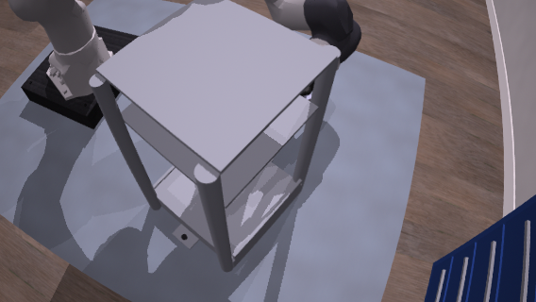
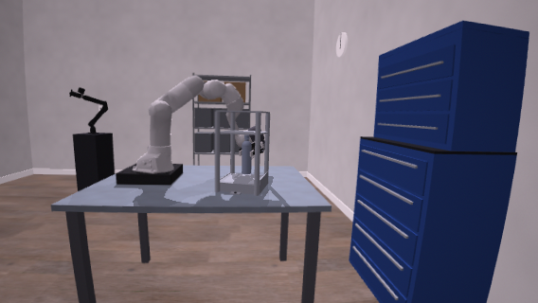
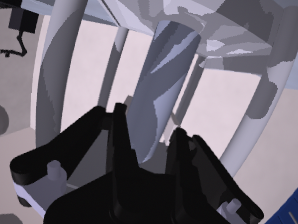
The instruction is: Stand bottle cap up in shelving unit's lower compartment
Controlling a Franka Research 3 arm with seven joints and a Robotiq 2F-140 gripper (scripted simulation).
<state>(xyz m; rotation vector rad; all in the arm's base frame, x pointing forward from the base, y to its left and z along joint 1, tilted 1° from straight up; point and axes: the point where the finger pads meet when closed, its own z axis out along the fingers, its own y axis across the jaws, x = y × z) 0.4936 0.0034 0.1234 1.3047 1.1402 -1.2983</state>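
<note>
My hand is 10 mm past the shelving unit, 60 mm to the left of it and 20 mm below it.
</note>
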